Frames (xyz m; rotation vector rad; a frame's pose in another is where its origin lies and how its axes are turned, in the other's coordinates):
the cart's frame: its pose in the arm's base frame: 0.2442 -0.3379 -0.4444 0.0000 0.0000 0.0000
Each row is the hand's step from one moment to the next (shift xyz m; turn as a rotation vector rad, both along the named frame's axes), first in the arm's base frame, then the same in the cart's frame.
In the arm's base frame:
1: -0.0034 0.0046 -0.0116 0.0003 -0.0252 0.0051
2: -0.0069 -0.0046 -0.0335 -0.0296 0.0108 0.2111
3: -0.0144 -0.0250 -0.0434 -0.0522 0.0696 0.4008
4: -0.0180 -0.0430 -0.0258 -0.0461 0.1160 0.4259
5: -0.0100 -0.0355 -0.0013 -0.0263 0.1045 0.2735
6: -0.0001 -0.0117 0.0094 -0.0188 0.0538 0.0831
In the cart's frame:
1: -0.0034 0.0046 -0.0116 0.0003 -0.0252 0.0051
2: -0.0069 -0.0046 -0.0335 -0.0296 0.0108 0.2111
3: -0.0144 -0.0250 -0.0434 -0.0522 0.0696 0.4008
4: -0.0180 -0.0430 -0.0258 -0.0461 0.1160 0.4259
5: -0.0100 -0.0355 -0.0013 -0.0263 0.1045 0.2735
6: -0.0001 -0.0117 0.0094 -0.0188 0.0538 0.0831

